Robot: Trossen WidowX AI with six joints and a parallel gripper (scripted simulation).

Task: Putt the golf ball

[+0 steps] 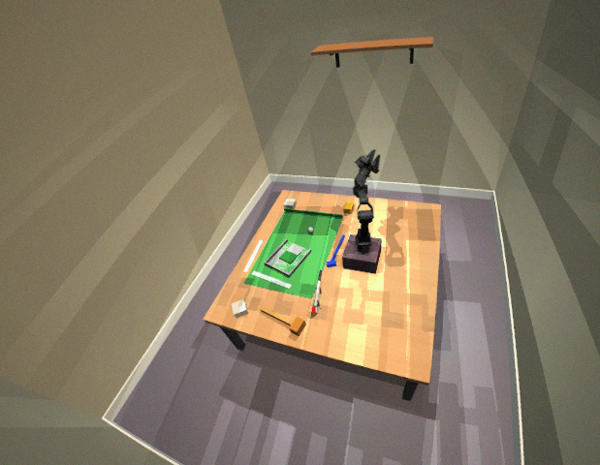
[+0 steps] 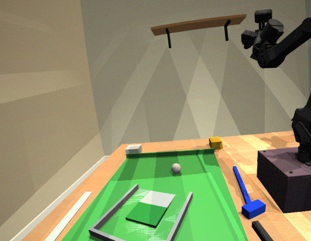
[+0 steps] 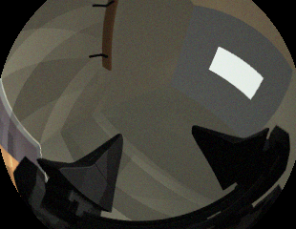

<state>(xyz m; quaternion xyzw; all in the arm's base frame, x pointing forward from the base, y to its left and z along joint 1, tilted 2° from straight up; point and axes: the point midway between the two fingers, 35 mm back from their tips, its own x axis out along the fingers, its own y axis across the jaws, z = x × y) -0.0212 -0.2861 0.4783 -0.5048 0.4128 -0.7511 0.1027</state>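
My gripper tip is 260 mm short of the red putter, 630 mm to the right of it and 540 mm above it. Also, from my gripper tip: yellow cube 230 mm ahead, 170 mm to the right, 580 mm below; white golf ball 460 mm ahead, 110 mm to the left, 580 mm below; blue putter 230 mm ahead, 270 mm to the left, 590 mm below.
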